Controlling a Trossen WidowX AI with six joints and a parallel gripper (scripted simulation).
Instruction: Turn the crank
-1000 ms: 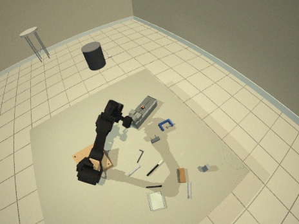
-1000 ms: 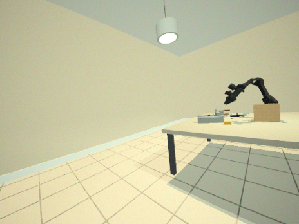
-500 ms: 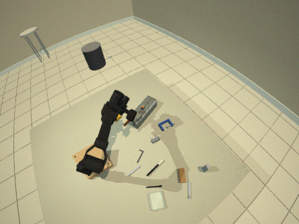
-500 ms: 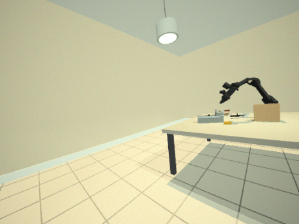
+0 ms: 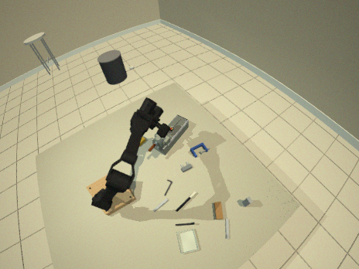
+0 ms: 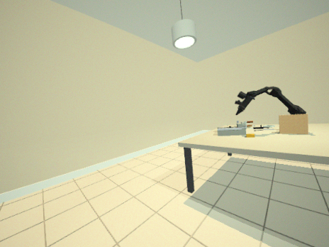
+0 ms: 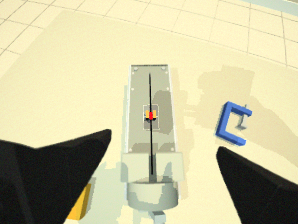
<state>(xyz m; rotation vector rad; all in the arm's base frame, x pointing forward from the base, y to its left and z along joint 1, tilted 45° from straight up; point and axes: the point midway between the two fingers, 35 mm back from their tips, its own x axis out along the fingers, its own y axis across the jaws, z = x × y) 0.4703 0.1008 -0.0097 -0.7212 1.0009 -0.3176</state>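
The brown crank handle lies 110 mm behind my gripper tip, 30 mm to the right of it and 80 mm below it. From my gripper tip the other things lie so: red pointer (60 mm ahead, 20 mm to the left, 120 mm below); then grey clamp (20 mm behind, 200 mm to the right, 190 mm below); then orange block (120 mm behind, 130 mm to the left, 190 mm below).
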